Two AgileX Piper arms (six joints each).
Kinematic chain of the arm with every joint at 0, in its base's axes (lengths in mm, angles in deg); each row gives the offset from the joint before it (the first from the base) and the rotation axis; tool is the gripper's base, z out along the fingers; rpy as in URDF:
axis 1: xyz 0 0 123 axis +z
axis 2: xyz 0 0 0 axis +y
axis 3: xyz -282.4 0 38.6 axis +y
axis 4: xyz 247.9 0 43.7 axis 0.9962 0 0.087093
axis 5: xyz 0 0 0 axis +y
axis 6: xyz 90.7 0 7.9 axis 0.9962 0 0.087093
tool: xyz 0 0 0 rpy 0 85.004 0
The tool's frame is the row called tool.
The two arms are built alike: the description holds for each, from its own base.
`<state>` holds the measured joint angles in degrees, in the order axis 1, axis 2, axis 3, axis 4, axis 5, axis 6, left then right.
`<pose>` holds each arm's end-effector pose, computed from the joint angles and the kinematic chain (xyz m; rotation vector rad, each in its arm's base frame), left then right.
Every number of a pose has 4 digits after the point. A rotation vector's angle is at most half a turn.
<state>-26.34 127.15 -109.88 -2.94 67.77 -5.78 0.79 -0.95 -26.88 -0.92 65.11 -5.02</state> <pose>0.4164 -0.2110 0.2033 0.5102 2.9409 -0.1425 -0.0072 -0.0014 0.2626 -0.1068 2.1321 -0.0629</pose>
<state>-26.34 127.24 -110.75 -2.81 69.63 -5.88 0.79 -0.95 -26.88 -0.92 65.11 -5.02</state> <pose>0.4156 -0.2104 0.2061 0.5134 2.9588 -0.1329 -0.0072 -0.0014 0.2626 -0.1068 2.1321 -0.0629</pose>
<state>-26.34 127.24 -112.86 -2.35 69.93 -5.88 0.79 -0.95 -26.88 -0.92 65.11 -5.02</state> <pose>0.4192 -0.2114 0.2158 0.5122 2.9260 -0.1339 -0.0072 -0.0014 0.2626 -0.1068 2.1321 -0.0629</pose>
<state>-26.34 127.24 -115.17 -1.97 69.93 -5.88 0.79 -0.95 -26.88 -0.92 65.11 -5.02</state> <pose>0.4232 -0.2128 0.2267 0.5086 2.8852 -0.1399 -0.0072 -0.0014 0.2626 -0.1068 2.1321 -0.0629</pose>
